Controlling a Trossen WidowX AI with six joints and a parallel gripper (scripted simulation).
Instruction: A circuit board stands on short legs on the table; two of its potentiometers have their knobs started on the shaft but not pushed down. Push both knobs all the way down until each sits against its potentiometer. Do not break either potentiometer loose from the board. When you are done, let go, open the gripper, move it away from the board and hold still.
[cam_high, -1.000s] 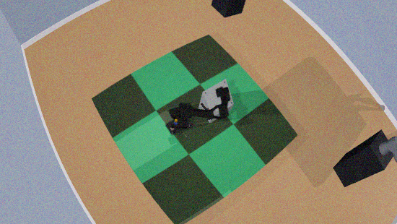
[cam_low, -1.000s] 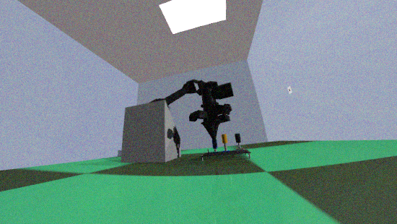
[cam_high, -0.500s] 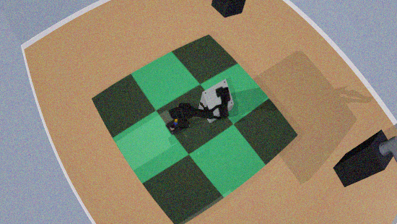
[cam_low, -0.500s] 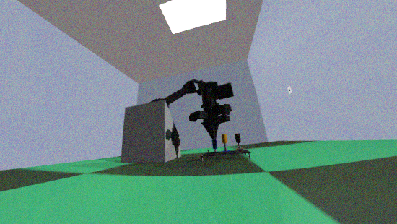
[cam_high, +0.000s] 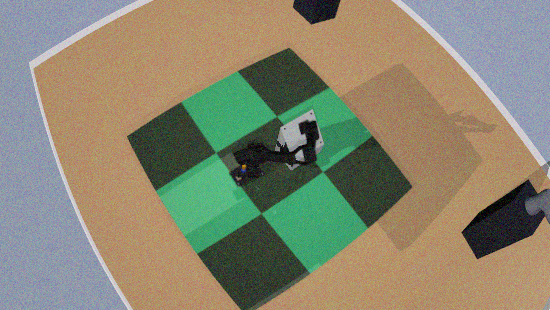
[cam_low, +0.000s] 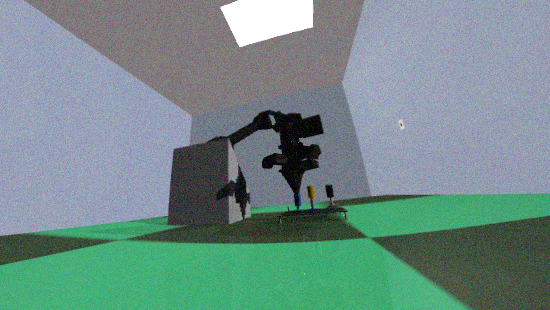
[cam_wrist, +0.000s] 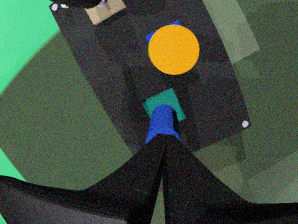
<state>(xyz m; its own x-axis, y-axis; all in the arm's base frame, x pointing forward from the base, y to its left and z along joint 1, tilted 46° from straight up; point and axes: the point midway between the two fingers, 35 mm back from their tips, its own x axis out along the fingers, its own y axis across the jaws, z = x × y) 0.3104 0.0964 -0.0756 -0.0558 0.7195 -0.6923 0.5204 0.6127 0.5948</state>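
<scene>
Now: gripper tip 2 cm above the blue knob. Round my gripper tip: black knob (9 cm ahead).
</scene>
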